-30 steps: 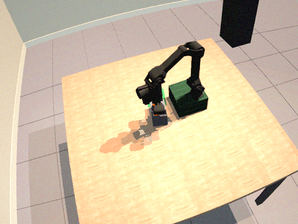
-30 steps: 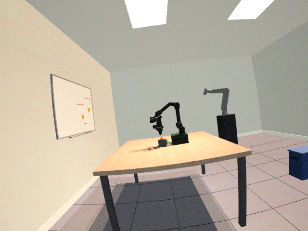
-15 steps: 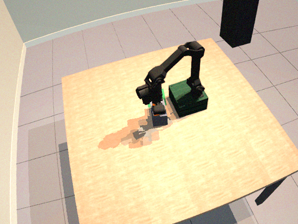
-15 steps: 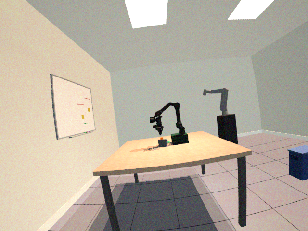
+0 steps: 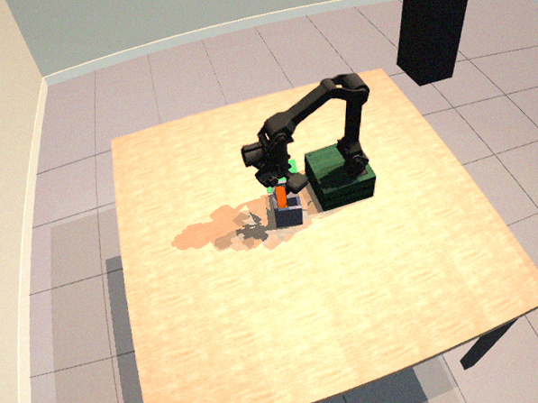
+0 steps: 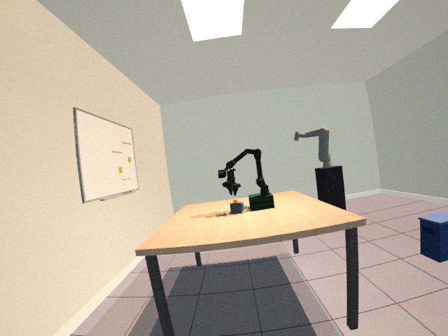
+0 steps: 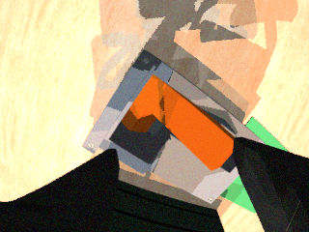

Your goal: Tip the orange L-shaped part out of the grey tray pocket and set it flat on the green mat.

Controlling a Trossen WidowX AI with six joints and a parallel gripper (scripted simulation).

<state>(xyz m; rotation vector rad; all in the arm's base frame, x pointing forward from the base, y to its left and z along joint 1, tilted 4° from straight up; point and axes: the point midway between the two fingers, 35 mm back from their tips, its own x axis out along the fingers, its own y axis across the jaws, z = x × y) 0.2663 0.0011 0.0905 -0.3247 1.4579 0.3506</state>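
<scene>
The orange L-shaped part lies 20 mm behind my gripper tip, 10 mm to the right of it and 100 mm below it. From my gripper tip the other things lie so: green mat 60 mm behind, 180 mm to the right, 160 mm below.
</scene>
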